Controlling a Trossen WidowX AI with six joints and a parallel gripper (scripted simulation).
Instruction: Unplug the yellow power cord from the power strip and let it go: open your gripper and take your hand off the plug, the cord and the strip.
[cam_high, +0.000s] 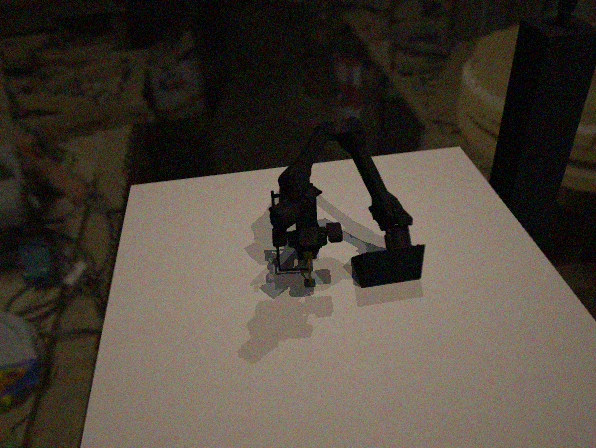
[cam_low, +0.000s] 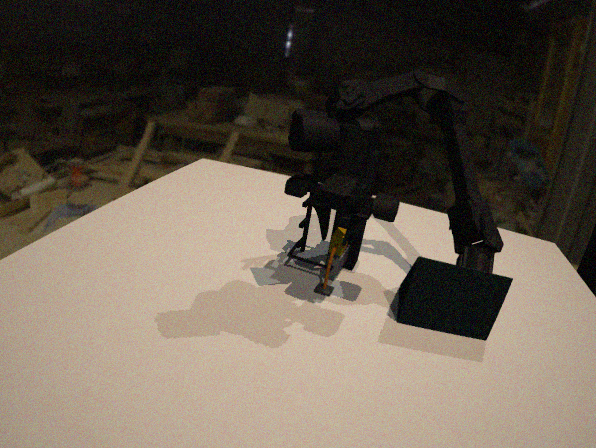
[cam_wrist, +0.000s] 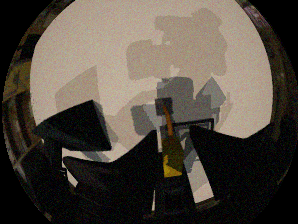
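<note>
Now: gripper tip 7 cm to the left of the yellow plug and 1 cm above it.
</note>
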